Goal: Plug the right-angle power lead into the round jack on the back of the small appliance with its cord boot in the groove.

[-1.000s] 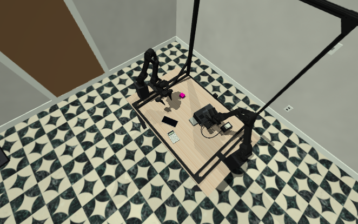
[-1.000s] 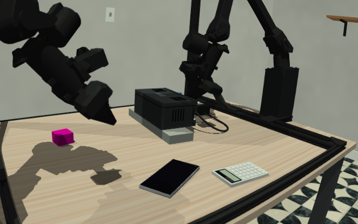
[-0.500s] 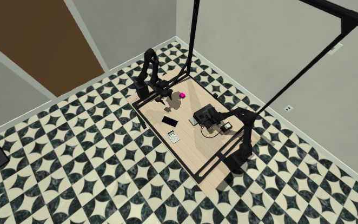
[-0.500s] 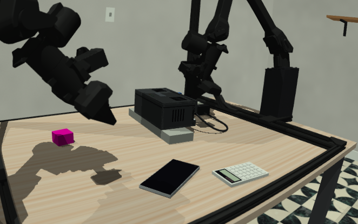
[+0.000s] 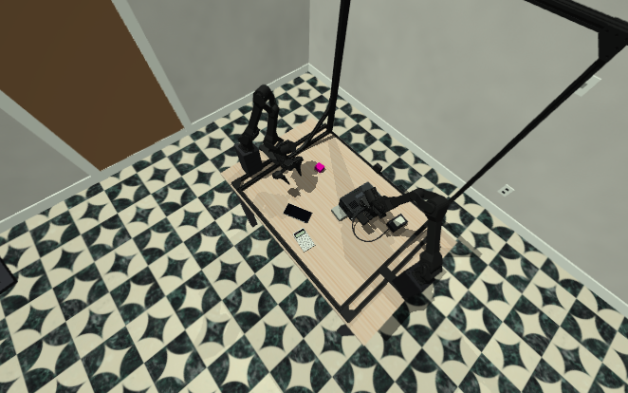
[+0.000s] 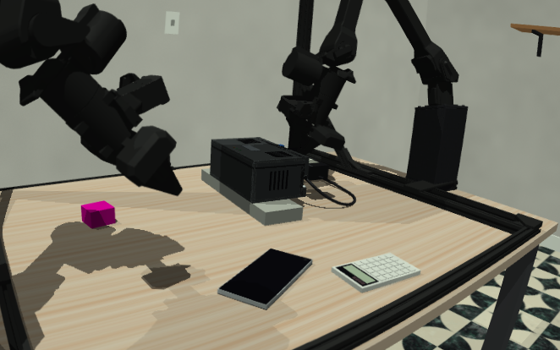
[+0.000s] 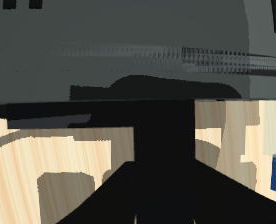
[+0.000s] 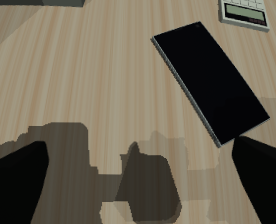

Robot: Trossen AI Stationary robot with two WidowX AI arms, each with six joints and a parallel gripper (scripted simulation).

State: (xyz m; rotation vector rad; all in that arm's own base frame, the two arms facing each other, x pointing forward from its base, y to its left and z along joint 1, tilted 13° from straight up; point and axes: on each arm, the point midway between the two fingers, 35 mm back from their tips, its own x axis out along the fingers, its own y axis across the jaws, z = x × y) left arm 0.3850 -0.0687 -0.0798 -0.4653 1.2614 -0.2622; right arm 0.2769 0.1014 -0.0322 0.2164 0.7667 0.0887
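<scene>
My left hand is 3 cm to the left of the black right-angle power lead and 3 cm above it. From my left hand the other things lie so: grey base: 11 cm to the right, 10 cm below, 4 cm behind; then cube: 43 cm to the right, 10 cm below, 9 cm behind; then white calculator: 33 cm ahead, 20 cm to the right, 11 cm below.
</scene>
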